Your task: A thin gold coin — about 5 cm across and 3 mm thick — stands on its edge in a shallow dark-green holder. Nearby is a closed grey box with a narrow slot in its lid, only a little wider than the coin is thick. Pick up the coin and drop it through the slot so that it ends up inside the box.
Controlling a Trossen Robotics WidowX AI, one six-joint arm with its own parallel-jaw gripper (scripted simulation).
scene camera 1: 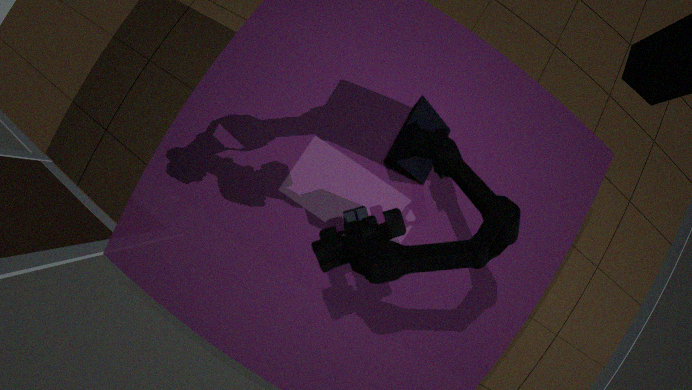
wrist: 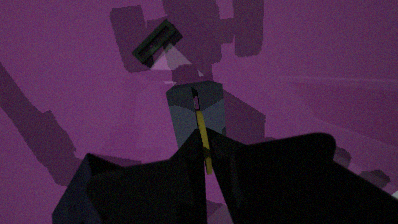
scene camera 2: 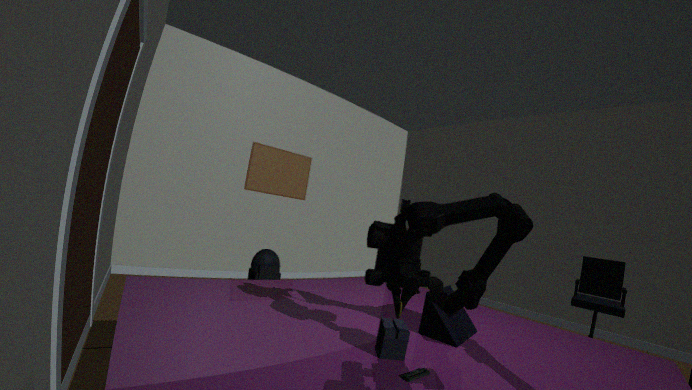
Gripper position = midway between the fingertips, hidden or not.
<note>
The gripper (scene camera 2: 397, 314) carries a gold coin.
The gripper shows as well in scene camera 1 (scene camera 1: 360, 229) and in the wrist view (wrist: 201, 132).
</note>
